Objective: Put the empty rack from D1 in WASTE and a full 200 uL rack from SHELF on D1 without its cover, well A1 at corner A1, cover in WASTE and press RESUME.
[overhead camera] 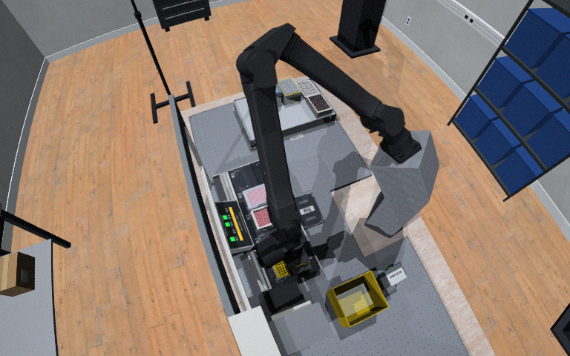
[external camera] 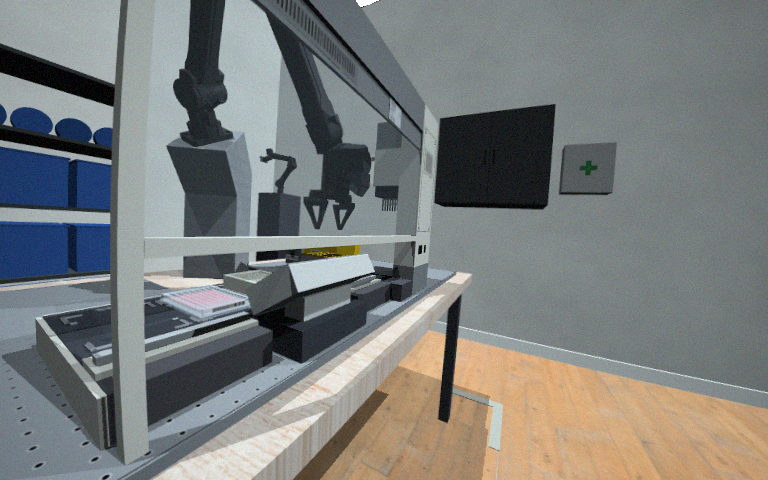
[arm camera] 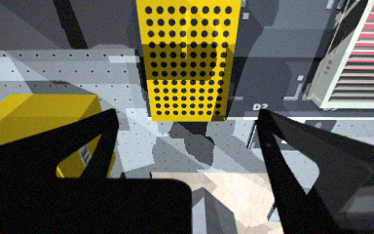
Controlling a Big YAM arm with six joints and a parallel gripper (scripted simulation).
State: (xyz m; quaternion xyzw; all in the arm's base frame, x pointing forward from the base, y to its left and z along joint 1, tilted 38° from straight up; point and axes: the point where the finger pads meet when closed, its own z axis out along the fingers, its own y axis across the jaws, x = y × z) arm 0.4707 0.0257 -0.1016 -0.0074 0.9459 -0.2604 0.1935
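Now: the yellow tip rack 1 cm ahead of my hand and 10 cm below it. Round my hand: yellow waste bin 14 cm behind, 24 cm to the left, 14 cm below; spare nest 17 cm behind, 18 cm to the right, 18 cm below; frame bar 18 cm ahead, 18 cm to the right, 2 cm below.
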